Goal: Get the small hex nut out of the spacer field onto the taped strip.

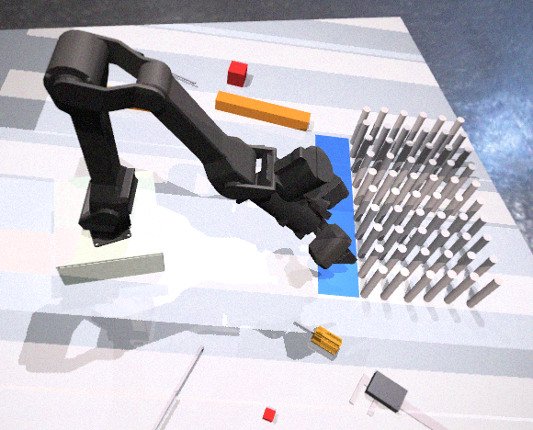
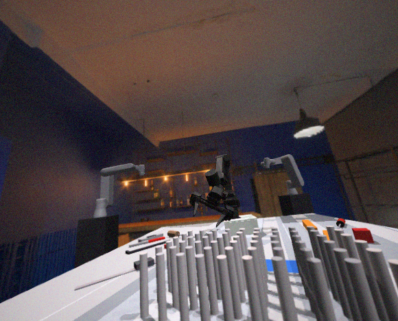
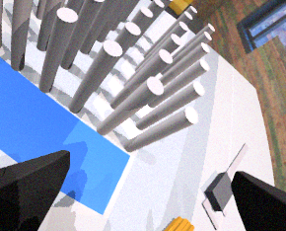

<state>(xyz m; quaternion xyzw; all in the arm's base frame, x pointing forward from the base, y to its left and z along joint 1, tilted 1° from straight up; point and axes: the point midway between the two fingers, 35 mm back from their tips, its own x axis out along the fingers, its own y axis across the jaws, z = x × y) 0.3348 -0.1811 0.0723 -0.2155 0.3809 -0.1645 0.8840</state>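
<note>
My gripper tip is 210 mm past the small red cube, 190 mm to the left of it and 120 mm above it. From my gripper tip the other things lie so: yellow-handled tool: 110 mm below, 100 mm to the right, 70 mm behind; blue taped strip: 140 mm to the left, 130 mm below, 90 mm ahead; hex nut: 220 mm ahead, 120 mm below, 20 mm to the left.
</note>
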